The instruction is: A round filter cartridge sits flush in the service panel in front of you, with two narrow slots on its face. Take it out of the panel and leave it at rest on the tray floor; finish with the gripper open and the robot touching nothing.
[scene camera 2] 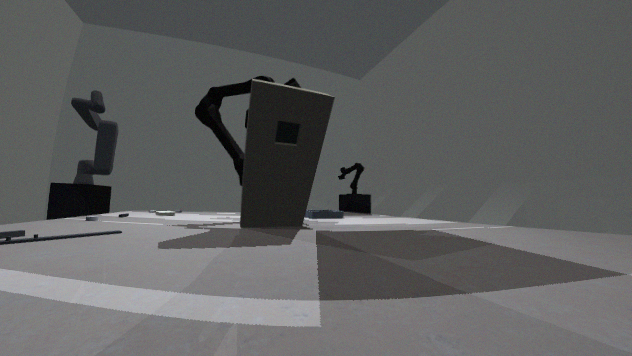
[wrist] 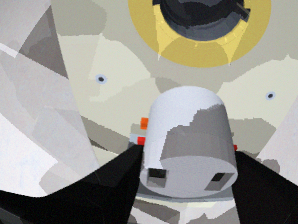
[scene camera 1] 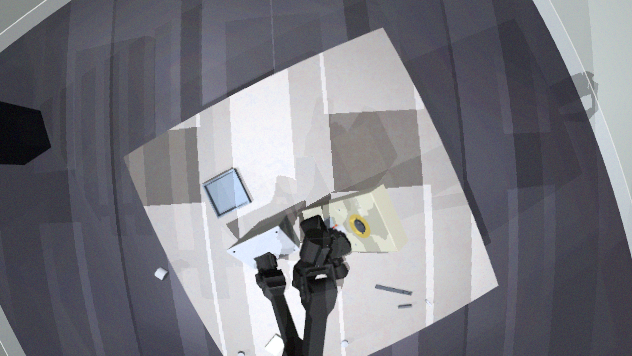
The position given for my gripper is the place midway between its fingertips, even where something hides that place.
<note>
I see my gripper [scene camera 1: 335, 235], a round filter cartridge [wrist: 189, 152] and a cream service panel [scene camera 1: 372, 224].
My gripper also shows in the wrist view [wrist: 188, 156]. The cream service panel is seen too in the wrist view [wrist: 118, 65]. Scene camera 2 misses the round filter cartridge, which is hidden by the cream service panel.
</note>
